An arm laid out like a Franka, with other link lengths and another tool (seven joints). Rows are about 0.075 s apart.
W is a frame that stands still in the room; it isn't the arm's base.
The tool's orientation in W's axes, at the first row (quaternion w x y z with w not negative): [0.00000, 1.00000, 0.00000, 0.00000]
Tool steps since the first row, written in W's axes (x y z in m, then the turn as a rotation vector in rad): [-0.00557, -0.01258, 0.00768, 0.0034, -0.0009, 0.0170]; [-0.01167, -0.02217, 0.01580, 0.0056, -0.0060, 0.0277]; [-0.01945, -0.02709, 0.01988, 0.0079, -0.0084, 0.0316]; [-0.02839, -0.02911, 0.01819, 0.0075, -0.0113, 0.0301]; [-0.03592, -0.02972, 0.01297, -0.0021, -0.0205, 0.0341]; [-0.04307, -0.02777, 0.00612, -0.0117, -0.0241, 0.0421]
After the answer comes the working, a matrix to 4 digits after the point.
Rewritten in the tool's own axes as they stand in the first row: [-0.00557, 0.01258, -0.00768, 0.0034, 0.0009, -0.0170]; [-0.01167, 0.02217, -0.01580, 0.0056, 0.0060, -0.0277]; [-0.01945, 0.02709, -0.01988, 0.0079, 0.0084, -0.0316]; [-0.02839, 0.02911, -0.01819, 0.0075, 0.0113, -0.0301]; [-0.03592, 0.02972, -0.01297, -0.0021, 0.0205, -0.0341]; [-0.04307, 0.02777, -0.00612, -0.0117, 0.0241, -0.0421]
The tool's axes in the first row as the columns of a matrix, in W's axes (rounded; the answer above uses it unrounded):
[1.0000, 0.0000, 0.0000]
[0.0000, -1.0000, 0.0000]
[0.0000, 0.0000, -1.0000]

